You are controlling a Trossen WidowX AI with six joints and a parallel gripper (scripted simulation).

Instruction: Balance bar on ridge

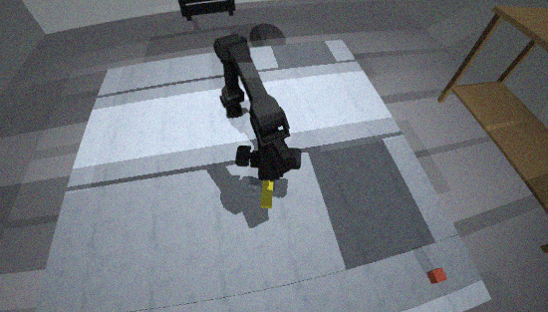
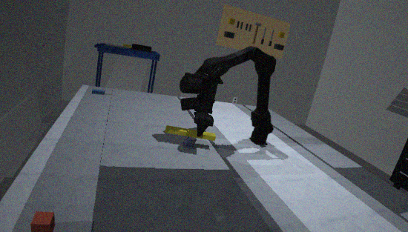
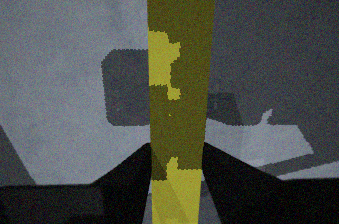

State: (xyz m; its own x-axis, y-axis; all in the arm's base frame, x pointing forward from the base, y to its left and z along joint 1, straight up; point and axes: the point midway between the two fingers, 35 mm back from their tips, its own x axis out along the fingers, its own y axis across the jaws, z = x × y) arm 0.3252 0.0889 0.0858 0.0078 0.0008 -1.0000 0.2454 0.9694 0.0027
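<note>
Now: gripper tip 3 cm short of the yellow bar and 1 cm to the left of it. Round my gripper tip: blue block (41 cm ahead, 59 cm to the right, 4 cm below); then red cube (41 cm ahead, 41 cm to the left, 3 cm below).
</note>
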